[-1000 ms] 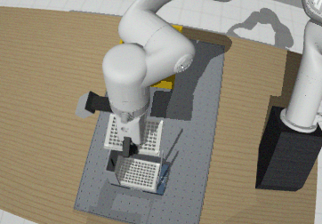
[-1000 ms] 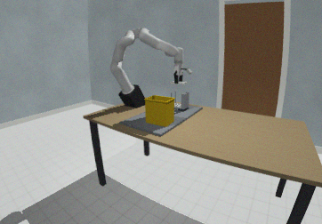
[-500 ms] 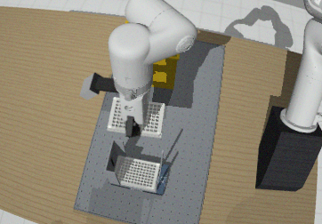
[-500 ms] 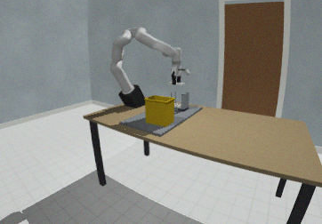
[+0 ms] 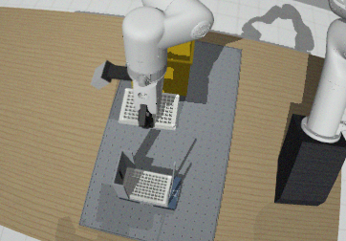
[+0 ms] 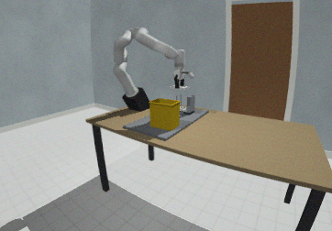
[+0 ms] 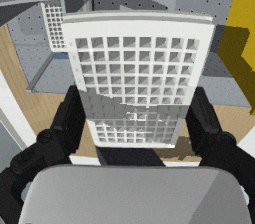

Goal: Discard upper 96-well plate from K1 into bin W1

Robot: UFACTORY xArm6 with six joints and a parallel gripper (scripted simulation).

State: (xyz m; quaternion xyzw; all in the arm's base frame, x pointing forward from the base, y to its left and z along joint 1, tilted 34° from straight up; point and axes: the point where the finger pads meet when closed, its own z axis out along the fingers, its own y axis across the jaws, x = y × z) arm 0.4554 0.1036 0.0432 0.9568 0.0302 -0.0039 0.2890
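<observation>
The yellow plastics bin W1 lies 240 mm to the right of my hand, 160 mm below it and 20 mm ahead of it.
</observation>
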